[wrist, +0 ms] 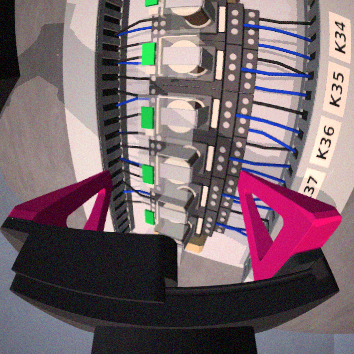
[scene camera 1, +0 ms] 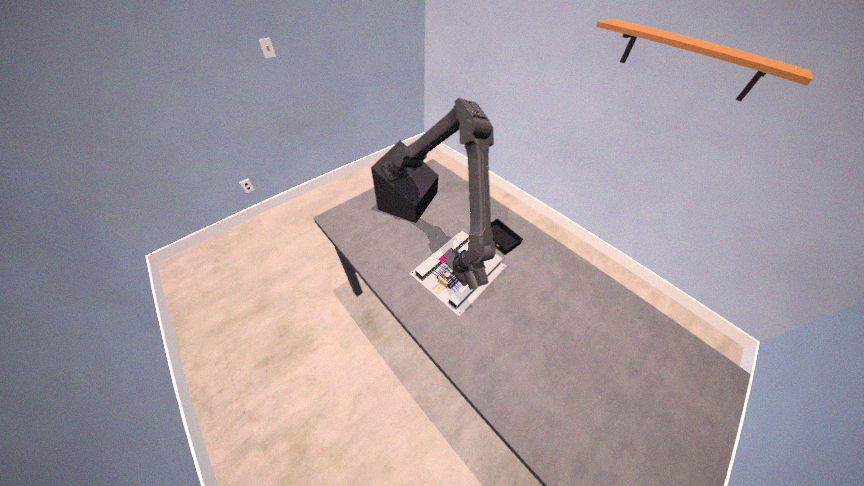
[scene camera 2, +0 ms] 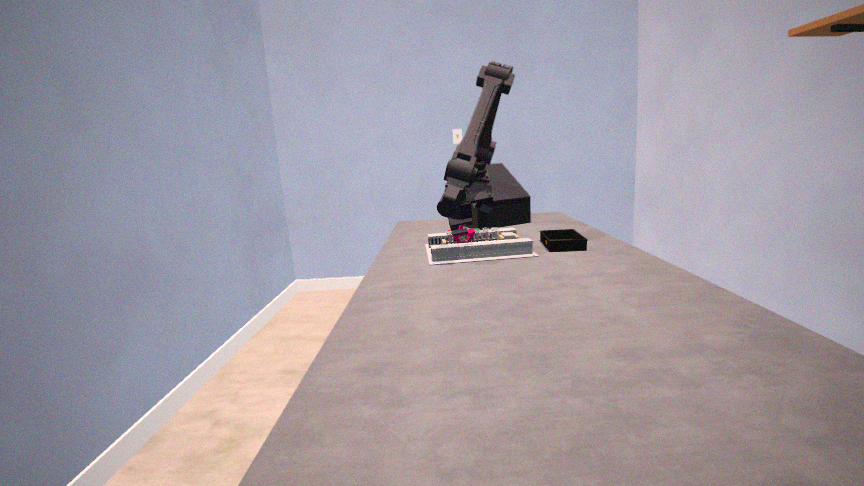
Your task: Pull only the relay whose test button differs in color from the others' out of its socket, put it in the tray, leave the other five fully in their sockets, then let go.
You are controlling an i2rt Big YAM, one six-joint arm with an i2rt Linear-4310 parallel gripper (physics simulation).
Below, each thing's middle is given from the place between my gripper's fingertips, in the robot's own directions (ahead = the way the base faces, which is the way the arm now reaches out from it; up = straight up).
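I find the white panel (scene camera 1: 429,282) 30 mm below my hand and 40 mm to the left of it.
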